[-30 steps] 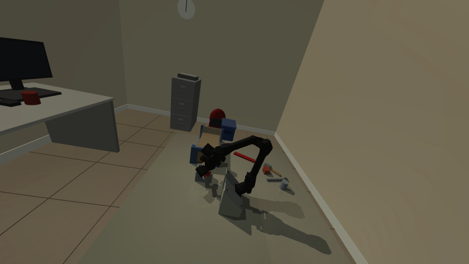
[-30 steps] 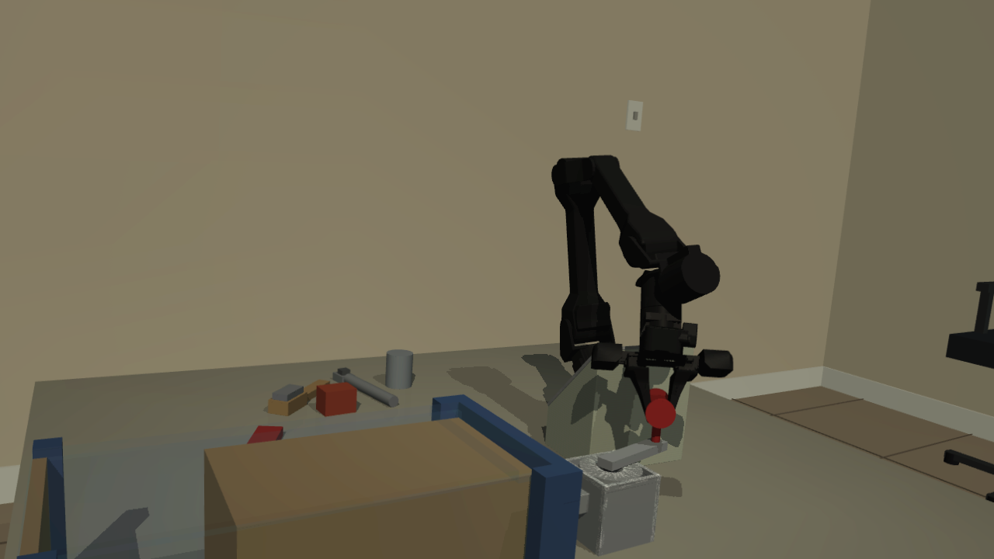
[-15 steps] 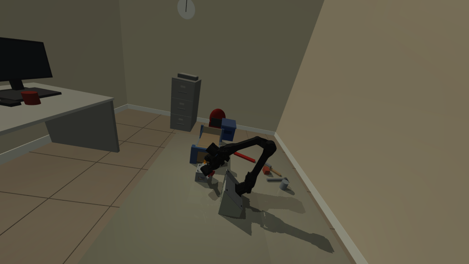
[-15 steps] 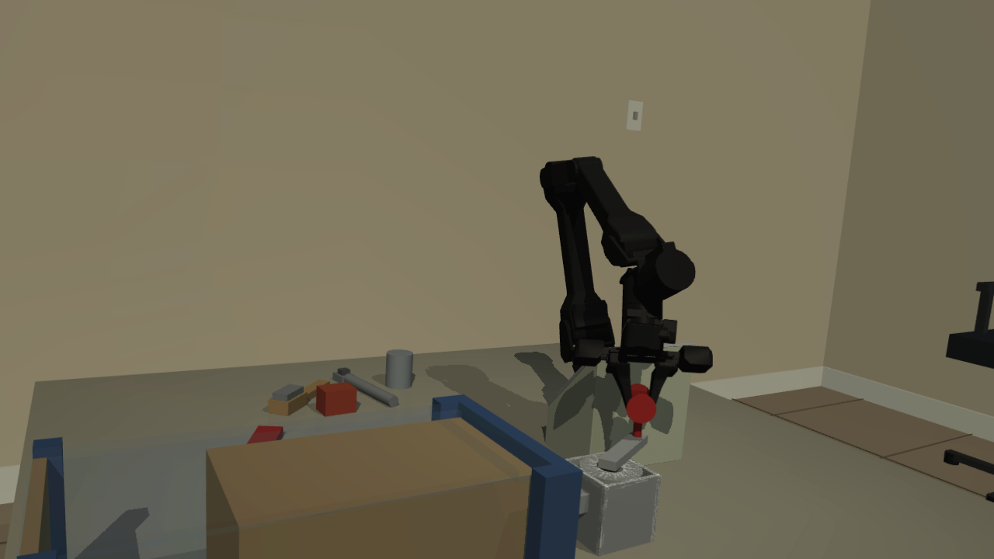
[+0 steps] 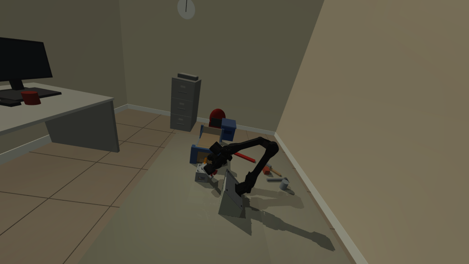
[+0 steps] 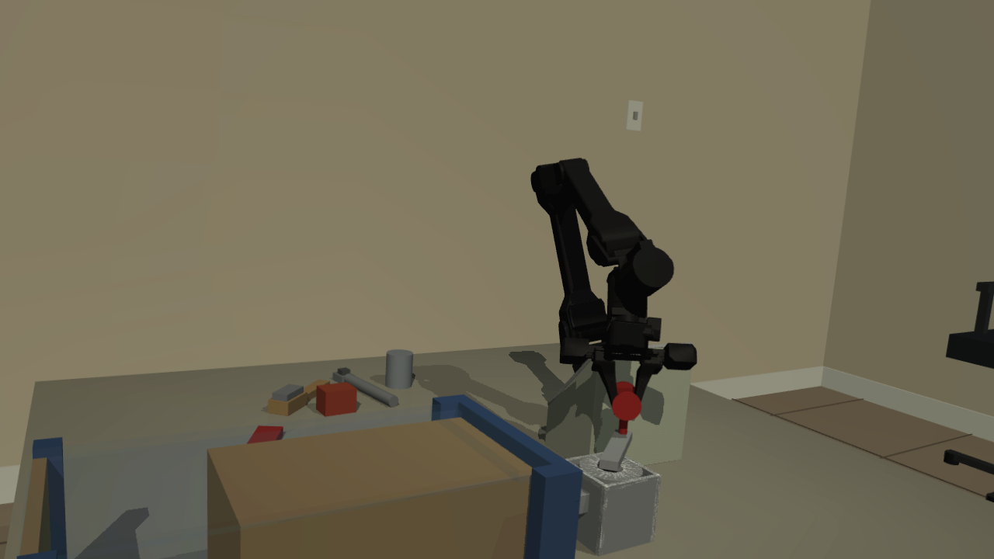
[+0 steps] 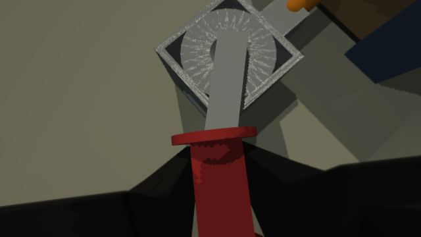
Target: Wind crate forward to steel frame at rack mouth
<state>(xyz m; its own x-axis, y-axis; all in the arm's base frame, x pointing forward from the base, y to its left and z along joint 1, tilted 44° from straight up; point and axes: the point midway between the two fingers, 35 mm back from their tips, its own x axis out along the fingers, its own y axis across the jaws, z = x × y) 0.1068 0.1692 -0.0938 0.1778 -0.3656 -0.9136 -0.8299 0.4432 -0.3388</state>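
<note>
Now: gripper tip 20 mm to the left of the red knob and 10 mm past it. The rest, counted from my gripper tip: clear-panelled cubby 470 mm ahead, 60 mm to the left, 20 mm below; grey winch 100 mm below, 50 mm to the left, 50 mm ahead; winch handle 30 mm below, 20 mm ahead, 10 mm to the left.
</note>
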